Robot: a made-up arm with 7 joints.
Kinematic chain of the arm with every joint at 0, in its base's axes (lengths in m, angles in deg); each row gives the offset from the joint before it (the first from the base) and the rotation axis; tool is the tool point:
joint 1: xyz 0 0 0.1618 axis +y
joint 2: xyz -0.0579 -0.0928 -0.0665 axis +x
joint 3: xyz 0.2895 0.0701 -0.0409 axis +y
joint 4: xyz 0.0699 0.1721 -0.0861 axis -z
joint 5: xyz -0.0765 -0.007 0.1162 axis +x
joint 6: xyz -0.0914 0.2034 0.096 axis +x
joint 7: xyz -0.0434 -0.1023 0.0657 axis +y
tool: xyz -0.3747 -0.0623 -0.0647
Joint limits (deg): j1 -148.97..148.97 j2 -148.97..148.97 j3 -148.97..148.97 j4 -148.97..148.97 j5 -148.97..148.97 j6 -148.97..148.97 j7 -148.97..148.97
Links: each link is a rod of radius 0.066 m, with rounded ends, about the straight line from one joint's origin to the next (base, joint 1, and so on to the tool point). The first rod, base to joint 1, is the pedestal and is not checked.
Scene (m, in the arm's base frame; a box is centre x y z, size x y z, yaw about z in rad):
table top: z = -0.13
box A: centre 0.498 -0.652 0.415 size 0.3 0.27 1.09 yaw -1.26
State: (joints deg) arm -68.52 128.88 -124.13 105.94 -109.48 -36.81 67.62
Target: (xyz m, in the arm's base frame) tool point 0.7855 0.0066 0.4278
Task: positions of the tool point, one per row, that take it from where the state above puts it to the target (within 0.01 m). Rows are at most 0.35 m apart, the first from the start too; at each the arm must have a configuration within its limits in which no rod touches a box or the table.
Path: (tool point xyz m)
1: 0.1662 -0.8778 0.7038
2: 0.1537 -0.7184 0.9290
3: 0.0945 -0.5081 1.0466
4: 0.2607 -0.4012 1.0592
5: 0.4262 -0.2931 1.0152
6: 0.5740 -0.1920 0.9177
7: 0.6891 -0.1050 0.7767
8: 0.7609 -0.0376 0.6074
9: 0.7855 0.0066 0.4278

